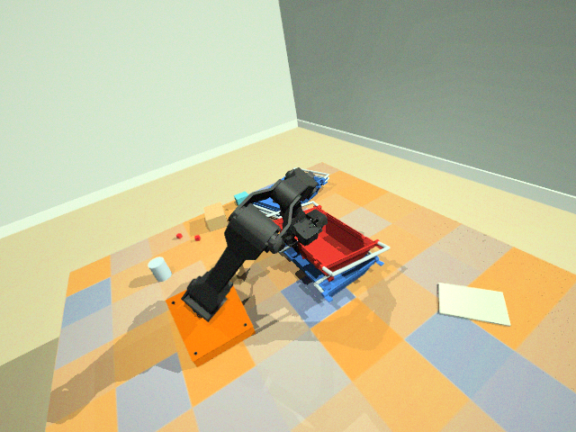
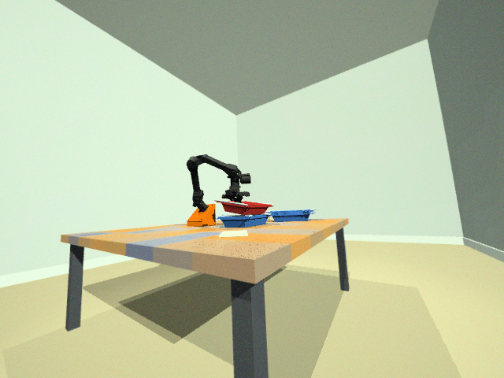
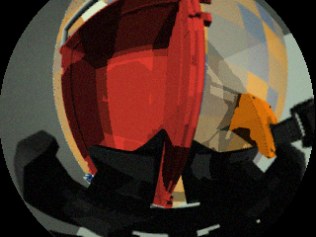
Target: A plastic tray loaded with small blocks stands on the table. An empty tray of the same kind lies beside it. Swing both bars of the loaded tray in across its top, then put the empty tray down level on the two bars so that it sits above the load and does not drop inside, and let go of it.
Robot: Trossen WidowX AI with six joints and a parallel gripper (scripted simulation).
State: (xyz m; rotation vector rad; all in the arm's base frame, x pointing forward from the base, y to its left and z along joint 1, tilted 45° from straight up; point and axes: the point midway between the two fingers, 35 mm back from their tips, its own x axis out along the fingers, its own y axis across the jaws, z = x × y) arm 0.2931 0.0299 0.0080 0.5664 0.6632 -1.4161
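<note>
Now: gripper tip 8 cm short of the red tray, 1 cm to the right of it and 2 cm below it. Also, from my gripper tip: pale cylinder 41 cm behind, 31 cm to the left, 7 cm below; white sheet 30 cm ahead, 35 cm to the right, 10 cm below; small open box 20 cm behind, 14 cm to the left, 9 cm below.
</note>
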